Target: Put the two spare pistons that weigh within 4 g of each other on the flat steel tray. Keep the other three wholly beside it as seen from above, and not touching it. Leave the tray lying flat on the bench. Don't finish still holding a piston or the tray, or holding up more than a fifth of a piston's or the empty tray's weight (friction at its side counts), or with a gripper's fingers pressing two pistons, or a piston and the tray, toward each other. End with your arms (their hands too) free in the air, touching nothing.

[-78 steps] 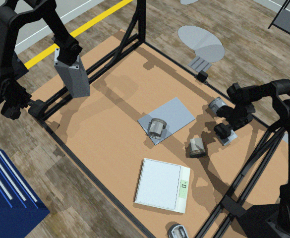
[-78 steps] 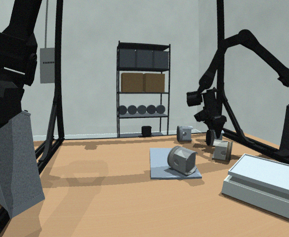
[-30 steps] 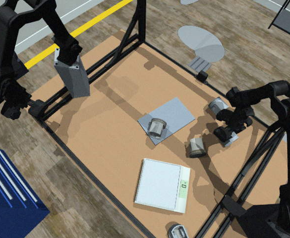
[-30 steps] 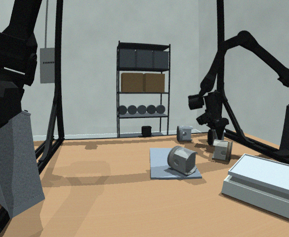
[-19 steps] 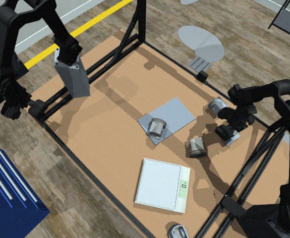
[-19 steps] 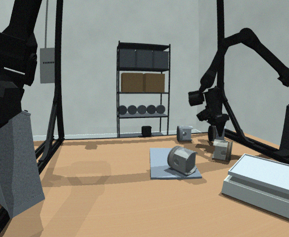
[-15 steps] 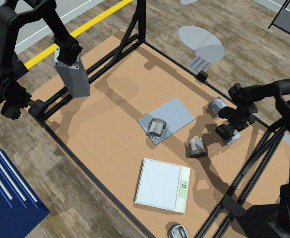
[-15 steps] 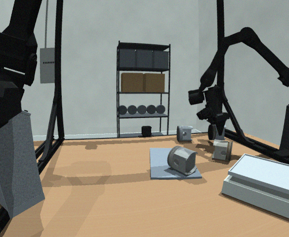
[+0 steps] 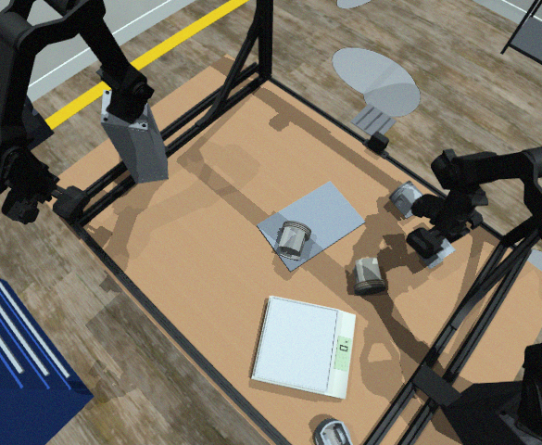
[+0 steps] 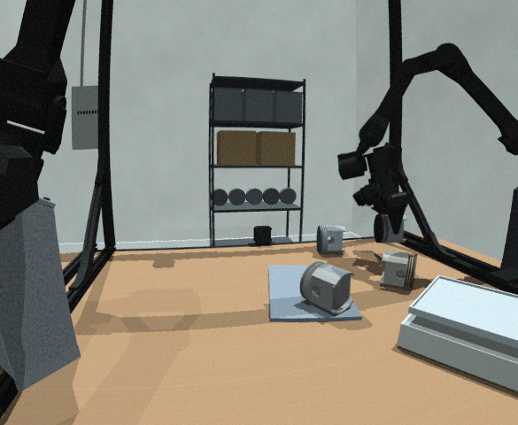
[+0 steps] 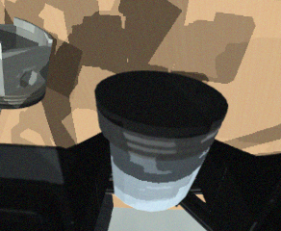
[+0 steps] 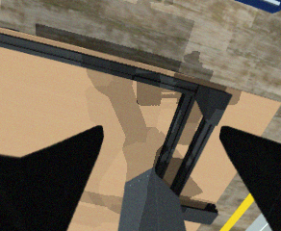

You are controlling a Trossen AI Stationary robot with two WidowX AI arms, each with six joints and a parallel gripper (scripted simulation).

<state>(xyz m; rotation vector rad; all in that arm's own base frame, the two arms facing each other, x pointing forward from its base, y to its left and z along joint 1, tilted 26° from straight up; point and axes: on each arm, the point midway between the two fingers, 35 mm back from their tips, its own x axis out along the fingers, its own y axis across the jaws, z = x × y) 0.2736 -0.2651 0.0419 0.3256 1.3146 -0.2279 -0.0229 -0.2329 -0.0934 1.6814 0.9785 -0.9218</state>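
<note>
Now: left hand 10 cm short of the flat steel tray, 27 cm to the left of it and 10 cm above it.
</note>
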